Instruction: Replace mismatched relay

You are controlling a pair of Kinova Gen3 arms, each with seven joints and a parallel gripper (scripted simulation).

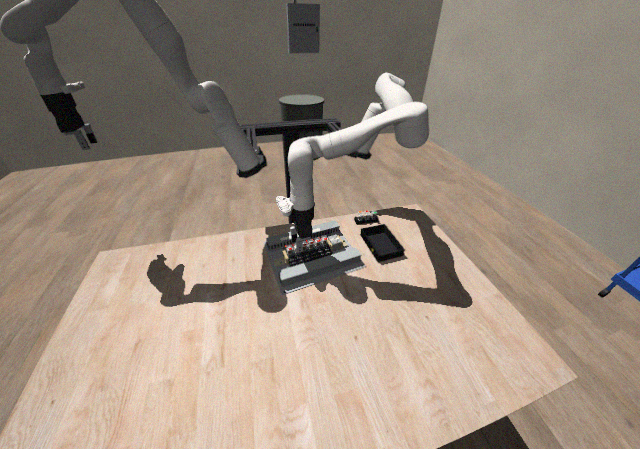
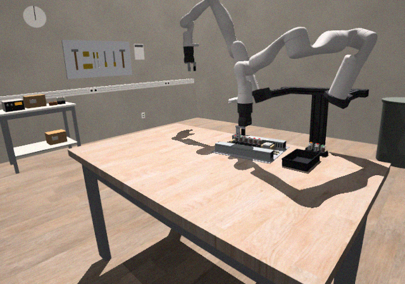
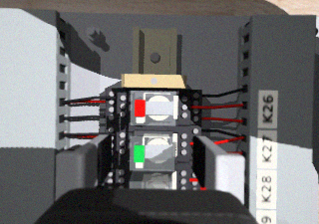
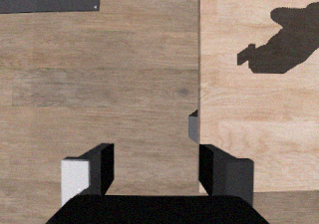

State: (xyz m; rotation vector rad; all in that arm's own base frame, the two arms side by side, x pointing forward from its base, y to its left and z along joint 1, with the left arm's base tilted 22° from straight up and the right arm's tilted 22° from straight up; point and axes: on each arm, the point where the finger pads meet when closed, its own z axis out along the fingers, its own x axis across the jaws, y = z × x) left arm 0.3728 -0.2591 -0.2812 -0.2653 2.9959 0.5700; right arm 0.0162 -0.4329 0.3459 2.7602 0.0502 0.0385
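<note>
The relay panel is 60 mm to the left of my left hand and 60 mm below it. From my left hand the other things lie so: black parts tray: 340 mm to the left, 60 mm below, 50 mm ahead; spare rack: 360 mm to the left, 110 mm behind, 70 mm below.
</note>
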